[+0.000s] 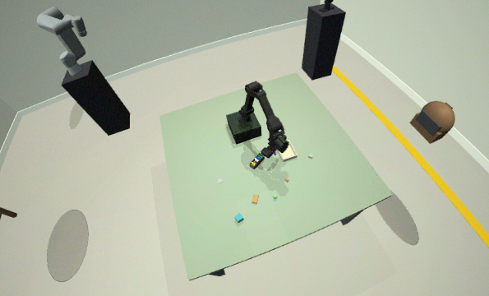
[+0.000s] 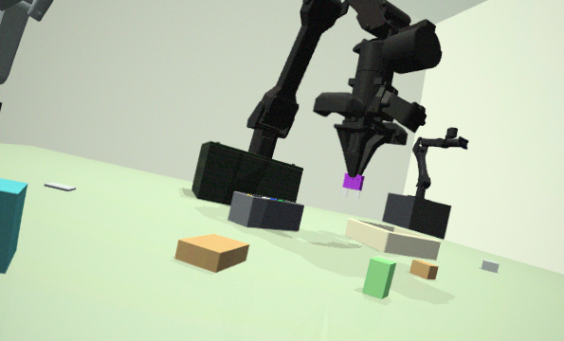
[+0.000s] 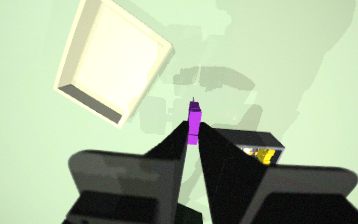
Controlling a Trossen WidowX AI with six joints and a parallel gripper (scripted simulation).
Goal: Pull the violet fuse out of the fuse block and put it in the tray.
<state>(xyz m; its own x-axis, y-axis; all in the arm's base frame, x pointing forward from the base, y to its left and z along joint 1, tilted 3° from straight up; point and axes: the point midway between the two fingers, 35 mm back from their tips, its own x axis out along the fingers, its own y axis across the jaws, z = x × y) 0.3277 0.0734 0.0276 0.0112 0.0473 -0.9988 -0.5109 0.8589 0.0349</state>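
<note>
The cream tray is 3 cm behind my gripper tip, 10 cm to the left of it and 9 cm below it.
</note>
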